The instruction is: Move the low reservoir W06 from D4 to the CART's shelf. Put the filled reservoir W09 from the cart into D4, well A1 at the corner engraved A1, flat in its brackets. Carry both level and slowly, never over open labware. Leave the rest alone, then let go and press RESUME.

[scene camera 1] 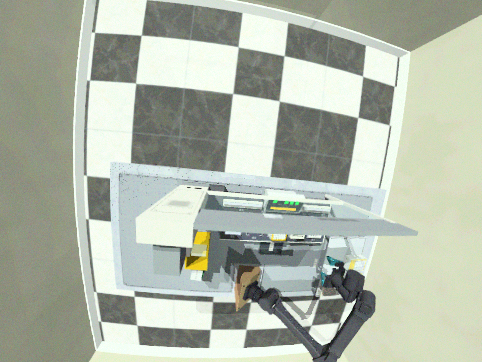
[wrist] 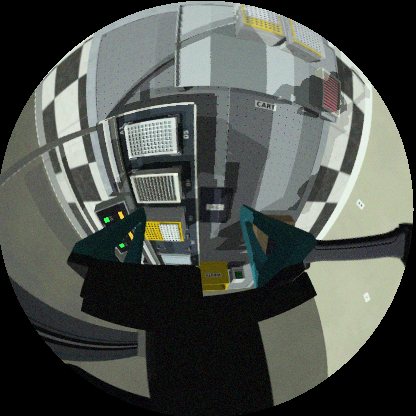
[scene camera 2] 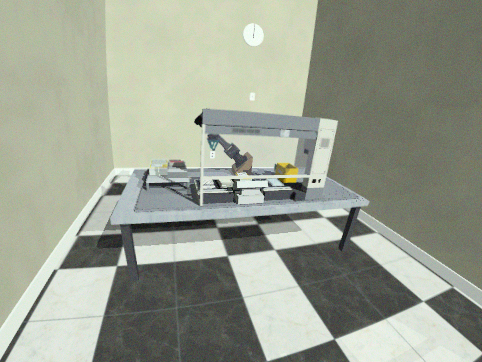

Labels:
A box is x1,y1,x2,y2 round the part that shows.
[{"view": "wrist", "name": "my gripper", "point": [192,210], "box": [66,204,316,415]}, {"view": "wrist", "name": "white ribbed trough reservoir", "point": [157,184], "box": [130,167,181,202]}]

